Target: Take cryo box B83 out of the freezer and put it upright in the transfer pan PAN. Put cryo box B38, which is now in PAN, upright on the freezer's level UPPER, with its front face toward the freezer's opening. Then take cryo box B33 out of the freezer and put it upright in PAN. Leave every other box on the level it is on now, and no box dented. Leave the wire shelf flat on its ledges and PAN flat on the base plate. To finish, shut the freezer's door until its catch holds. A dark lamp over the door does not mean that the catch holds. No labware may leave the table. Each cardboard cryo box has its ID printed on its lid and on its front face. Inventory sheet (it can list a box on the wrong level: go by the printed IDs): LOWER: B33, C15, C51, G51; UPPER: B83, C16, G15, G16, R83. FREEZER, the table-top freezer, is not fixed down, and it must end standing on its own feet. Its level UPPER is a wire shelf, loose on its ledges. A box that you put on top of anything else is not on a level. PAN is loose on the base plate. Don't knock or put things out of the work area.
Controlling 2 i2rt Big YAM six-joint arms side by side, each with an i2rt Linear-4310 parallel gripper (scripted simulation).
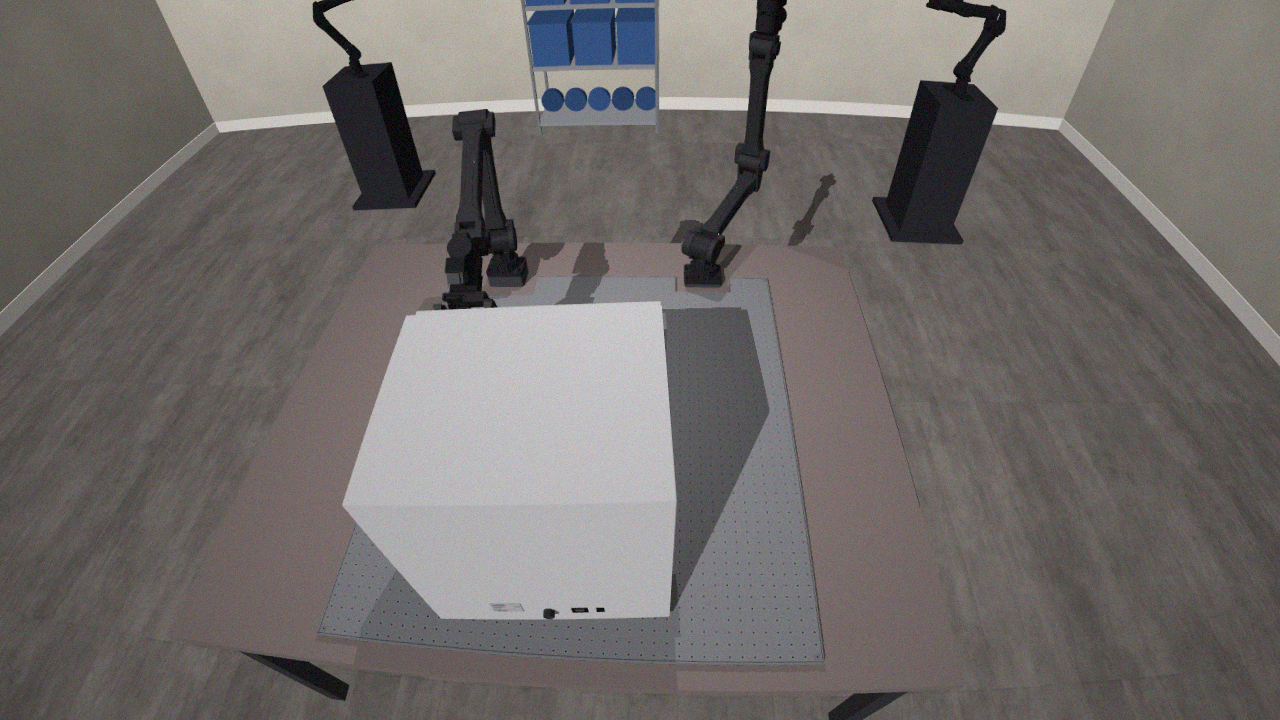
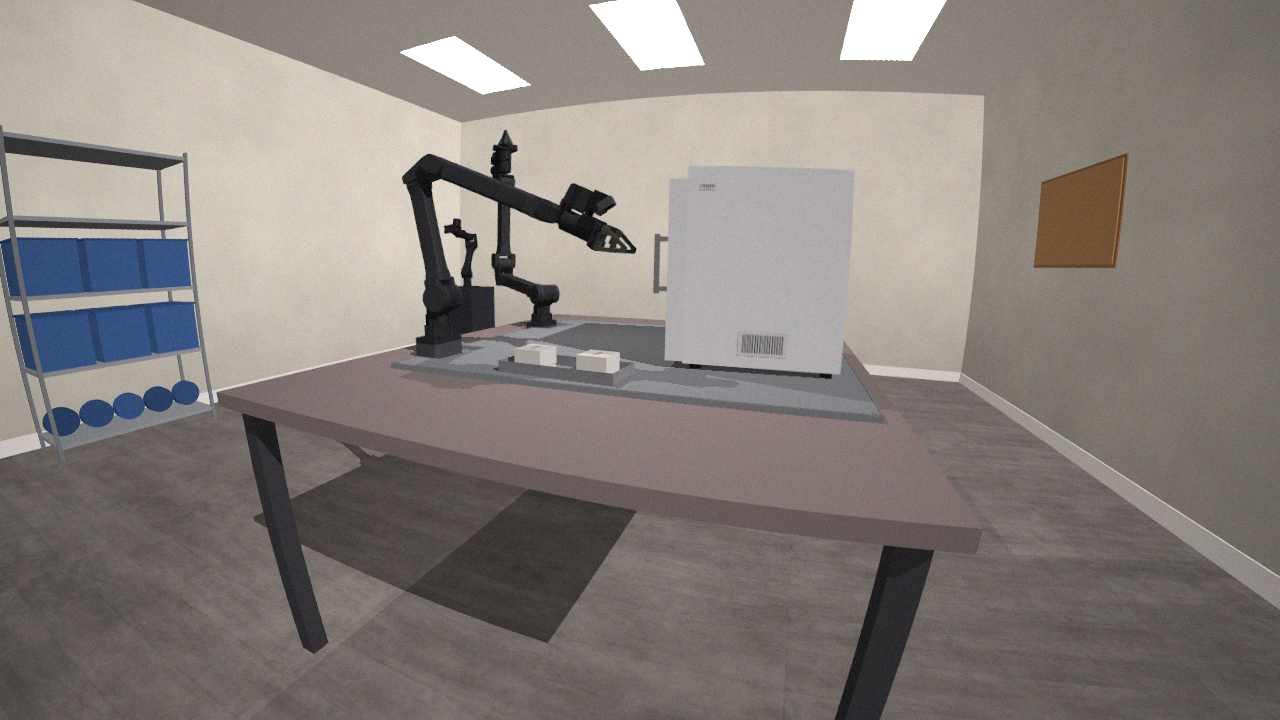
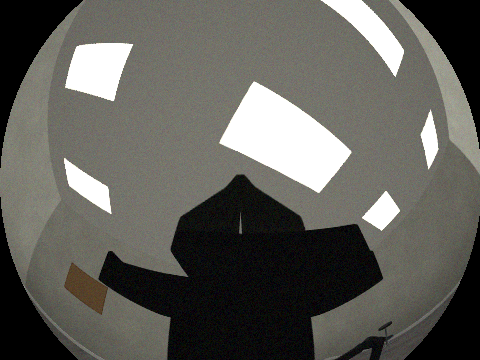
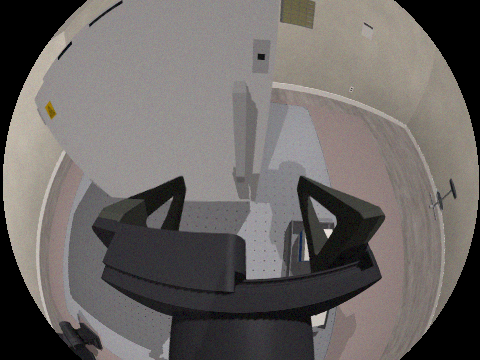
Labels:
A transfer pan shows in image 2 [565, 369] and in image 4 [294, 267]; in image 1 it is hidden by a freezer, in image 3 it is out of frame.

